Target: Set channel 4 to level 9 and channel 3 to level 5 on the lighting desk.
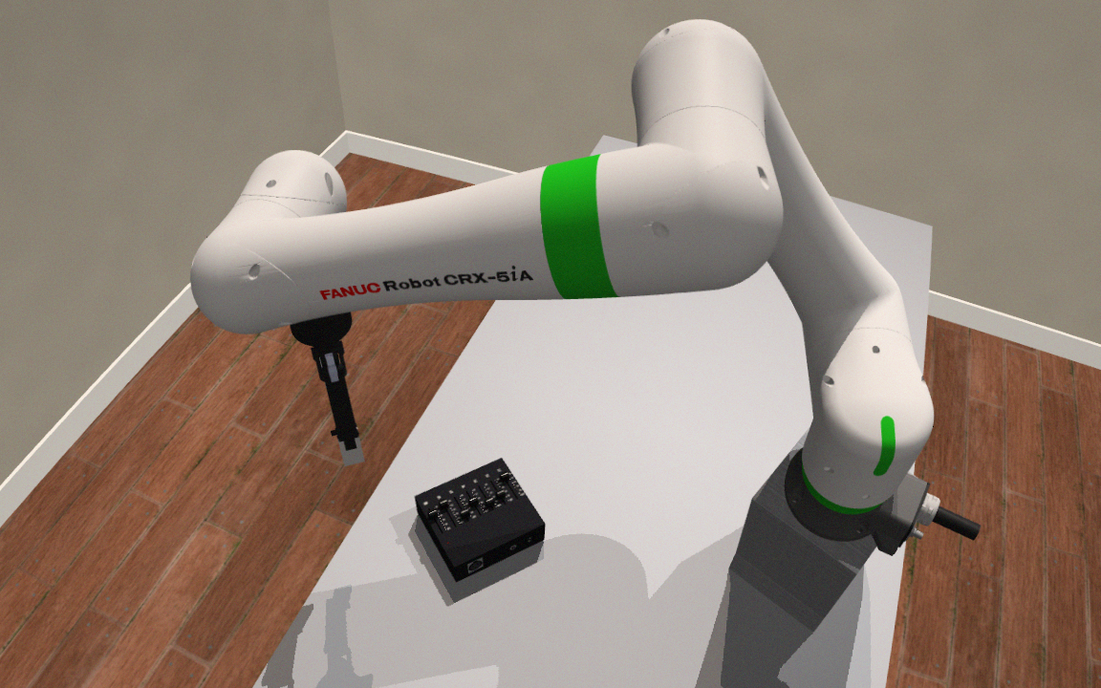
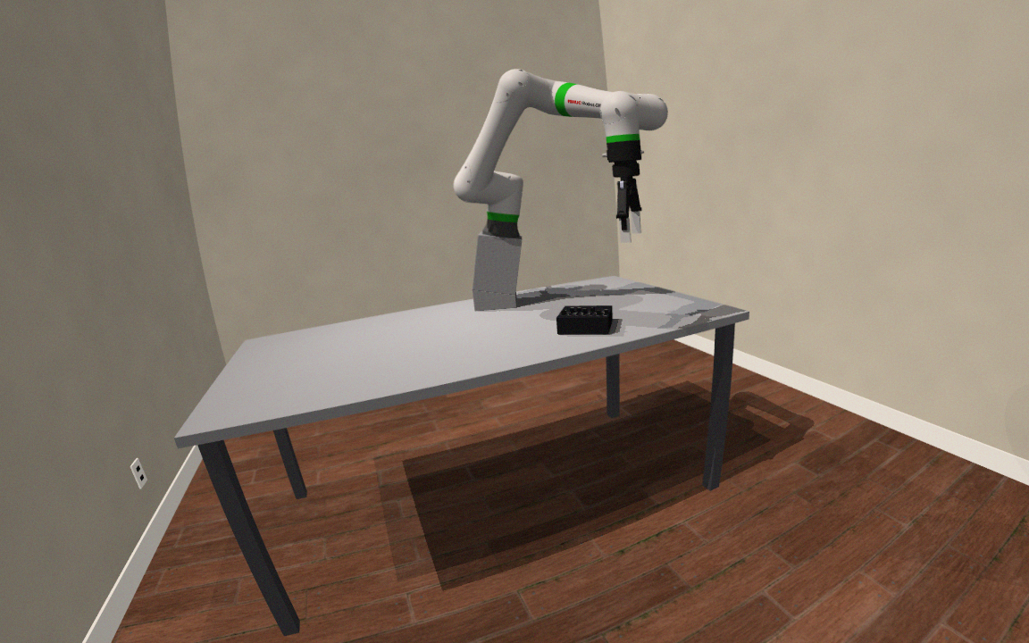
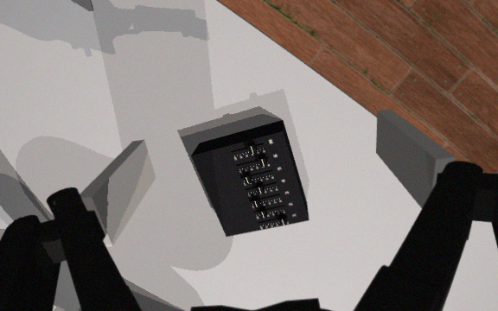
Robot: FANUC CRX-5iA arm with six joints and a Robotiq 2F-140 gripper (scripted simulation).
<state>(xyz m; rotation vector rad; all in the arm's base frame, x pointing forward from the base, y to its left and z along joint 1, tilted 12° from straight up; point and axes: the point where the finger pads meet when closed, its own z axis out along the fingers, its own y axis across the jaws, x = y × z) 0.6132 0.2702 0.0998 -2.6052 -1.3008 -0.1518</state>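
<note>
Now: the channel 3 cap 24 cm below my hand, 15 cm behind it and 12 cm to the right of it. Also, from my hand: channel 5 fader 24 cm below, 13 cm behind, 8 cm to the right; then channel 6 fader 24 cm below, 9 cm behind, 8 cm to the right; then channel 4 fader 24 cm below, 13 cm behind, 11 cm to the right.
</note>
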